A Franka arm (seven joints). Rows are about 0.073 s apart.
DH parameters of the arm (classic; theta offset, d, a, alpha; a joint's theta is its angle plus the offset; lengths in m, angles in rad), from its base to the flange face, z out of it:
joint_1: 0 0.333 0 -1.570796
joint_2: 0 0 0 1.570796
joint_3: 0 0.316 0.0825 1.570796
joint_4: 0 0 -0.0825 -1.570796
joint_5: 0 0.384 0 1.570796
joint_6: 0 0 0.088 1.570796
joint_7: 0 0.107 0 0
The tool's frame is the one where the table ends.
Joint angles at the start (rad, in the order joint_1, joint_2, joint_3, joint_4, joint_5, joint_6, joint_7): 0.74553, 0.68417, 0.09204, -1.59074, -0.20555, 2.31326, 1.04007
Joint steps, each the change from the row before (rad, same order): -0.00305, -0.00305, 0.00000, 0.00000, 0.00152, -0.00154, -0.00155; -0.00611, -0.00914, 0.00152, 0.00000, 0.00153, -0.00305, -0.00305; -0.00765, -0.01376, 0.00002, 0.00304, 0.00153, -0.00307, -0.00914; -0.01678, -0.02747, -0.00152, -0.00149, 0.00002, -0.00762, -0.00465; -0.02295, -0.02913, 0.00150, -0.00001, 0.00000, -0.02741, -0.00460; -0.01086, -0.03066, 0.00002, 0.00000, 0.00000, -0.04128, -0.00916; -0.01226, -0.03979, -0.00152, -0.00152, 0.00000, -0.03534, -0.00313; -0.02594, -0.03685, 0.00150, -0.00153, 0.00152, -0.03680, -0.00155
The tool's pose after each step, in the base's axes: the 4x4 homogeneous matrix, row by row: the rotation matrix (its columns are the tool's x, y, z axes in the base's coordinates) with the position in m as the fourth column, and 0 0 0 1 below. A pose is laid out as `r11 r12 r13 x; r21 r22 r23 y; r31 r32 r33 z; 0 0 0 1`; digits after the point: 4 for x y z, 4 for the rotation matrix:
0.9905 -0.0918 0.1025 0.4812; -0.0897 -0.9956 -0.0256 0.5116; 0.1044 0.0162 -0.9944 0.2402; 0 0 0 1
0.9898 -0.0950 0.1058 0.4841; -0.0933 -0.9954 -0.0211 0.5096; 0.1073 0.0110 -0.9942 0.2463; 0 0 0 1
0.9888 -0.0951 0.1152 0.4892; -0.0943 -0.9955 -0.0124 0.5070; 0.1158 0.0014 -0.9933 0.2571; 0 0 0 1
0.9854 -0.1091 0.1305 0.4990; -0.1094 -0.9940 -0.0044 0.4983; 0.1302 -0.0099 -0.9914 0.2749; 0 0 0 1
0.9824 -0.1290 0.1349 0.5092; -0.1289 -0.9916 -0.0095 0.4860; 0.1350 -0.0080 -0.9908 0.2928; 0 0 0 1
0.9819 -0.1354 0.1322 0.5129; -0.1334 -0.9908 -0.0236 0.4776; 0.1342 0.0056 -0.9909 0.3104; 0 0 0 1
0.9788 -0.1499 0.1393 0.5174; -0.1473 -0.9887 -0.0295 0.4677; 0.1421 0.0083 -0.9898 0.3341; 0 0 0 1
0.9739 -0.1780 0.1406 0.5259; -0.1744 -0.9839 -0.0378 0.4514; 0.1450 0.0123 -0.9894 0.3555; 0 0 0 1

